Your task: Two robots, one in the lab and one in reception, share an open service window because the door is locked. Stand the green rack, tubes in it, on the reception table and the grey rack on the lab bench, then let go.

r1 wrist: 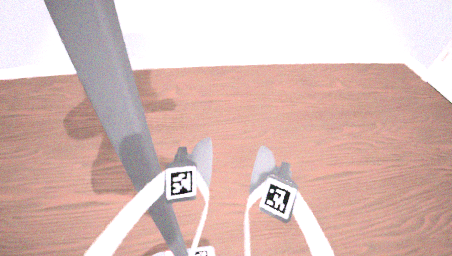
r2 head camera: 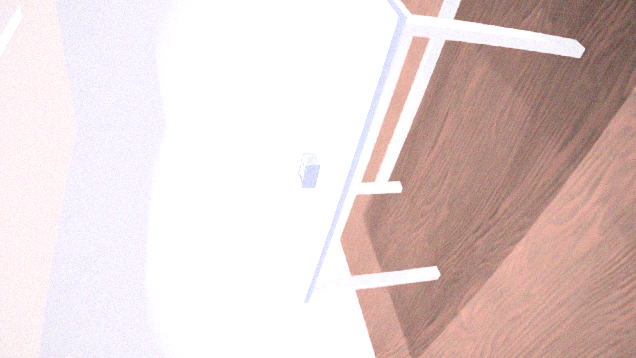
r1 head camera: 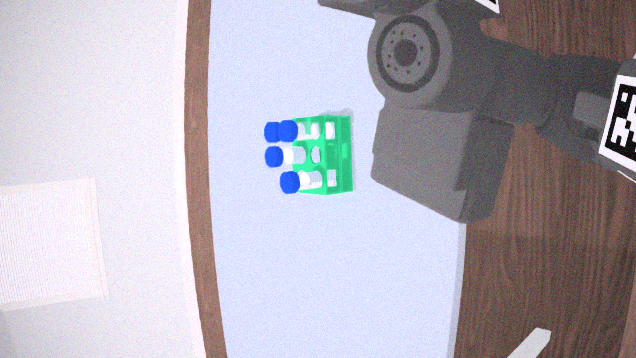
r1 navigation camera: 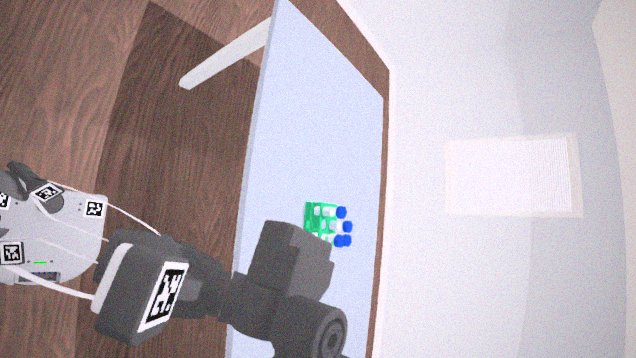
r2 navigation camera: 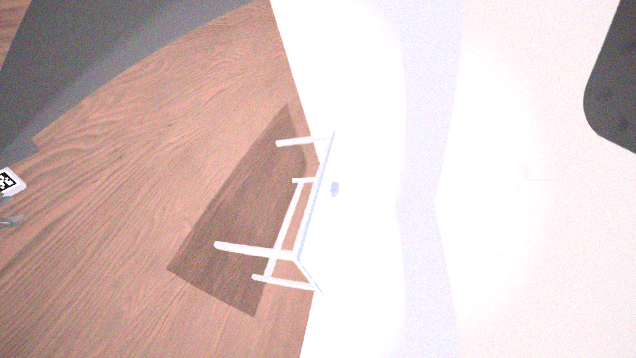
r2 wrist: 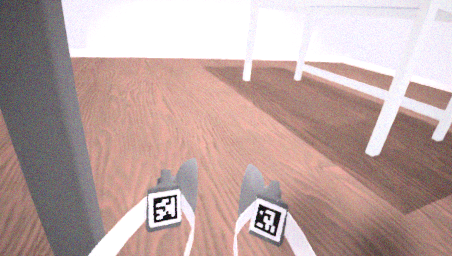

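The green rack [r1 head camera: 346, 150] [r1 navigation camera: 313, 215] stands upright on a pale blue-white table top [r1 head camera: 320, 280] [r1 navigation camera: 310, 125], with several blue-capped tubes in it. r1's wrist hangs over the table edge beside the rack in the r1 head view. r1's gripper [r1 wrist: 231, 164] is open and empty, with floor behind its fingers in its wrist view, away from the rack. The grey rack [r2 head camera: 310, 175] [r2 navigation camera: 335, 188] looks small and pale on a washed-out white table [r2 head camera: 366, 125]; its details are hard to see. r2's gripper [r2 wrist: 220, 184] is open and empty above the floor, away from that rack.
A grey post [r1 wrist: 110, 90] [r2 wrist: 45, 125] runs along the left of both wrist views. r1's base [r1 navigation camera: 65, 235] is at the left of its navigation view. A wall with a ribbed panel [r1 head camera: 50, 245] [r1 navigation camera: 510, 175] lies beyond r1's table. White table legs [r2 navigation camera: 250, 248] [r2 wrist: 390, 115] stand near r2.
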